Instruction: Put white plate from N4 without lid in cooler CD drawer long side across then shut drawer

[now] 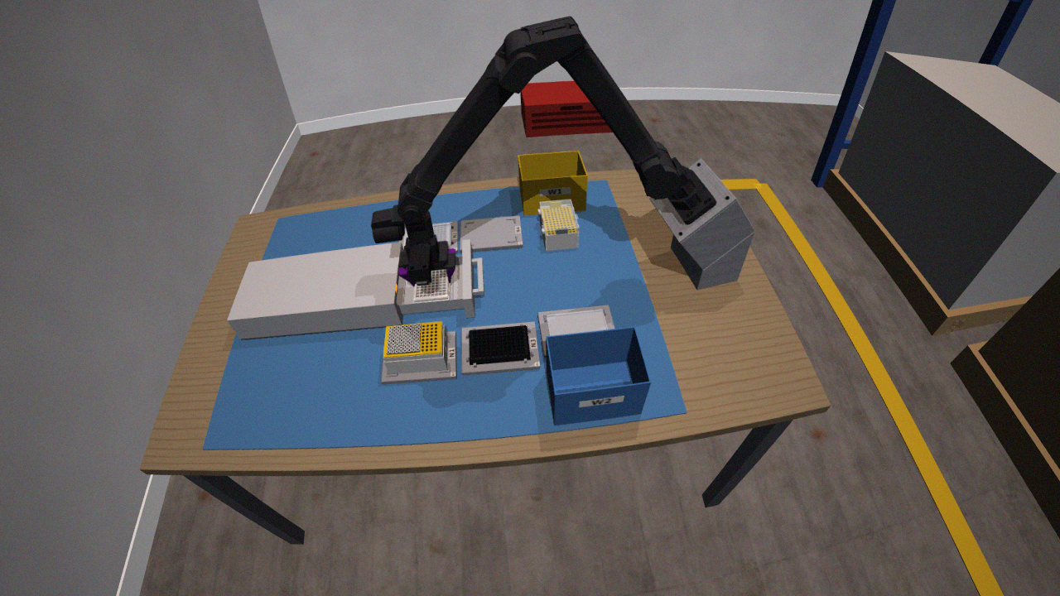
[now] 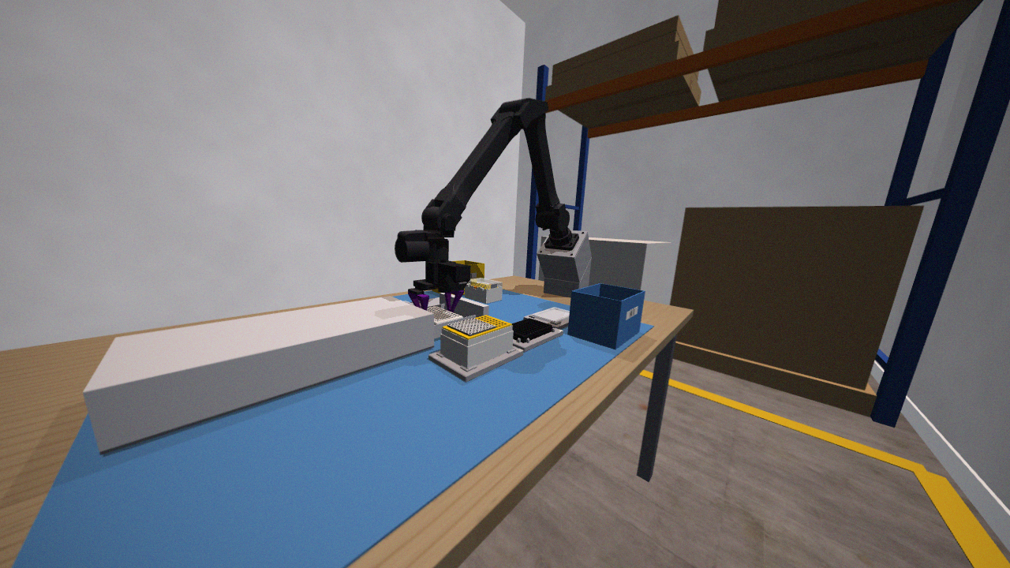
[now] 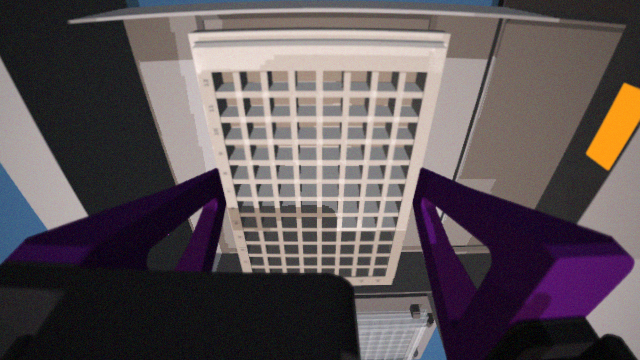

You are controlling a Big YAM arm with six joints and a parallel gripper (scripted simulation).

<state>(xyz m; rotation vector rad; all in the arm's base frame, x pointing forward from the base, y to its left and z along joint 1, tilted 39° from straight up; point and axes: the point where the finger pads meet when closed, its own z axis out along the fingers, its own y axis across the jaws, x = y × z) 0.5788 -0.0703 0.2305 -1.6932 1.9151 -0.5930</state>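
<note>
My gripper is now 40 mm short of the drawer, 10 mm to the left of it and 20 mm above it. The rest, counted from my hand: cooler CD (160 mm ahead, 20 mm to the right, 10 mm below); then black plate (120 mm behind, 200 mm to the left, 20 mm below); then yellow-topped tip box (40 mm ahead, 180 mm to the left, 10 mm above).
</note>
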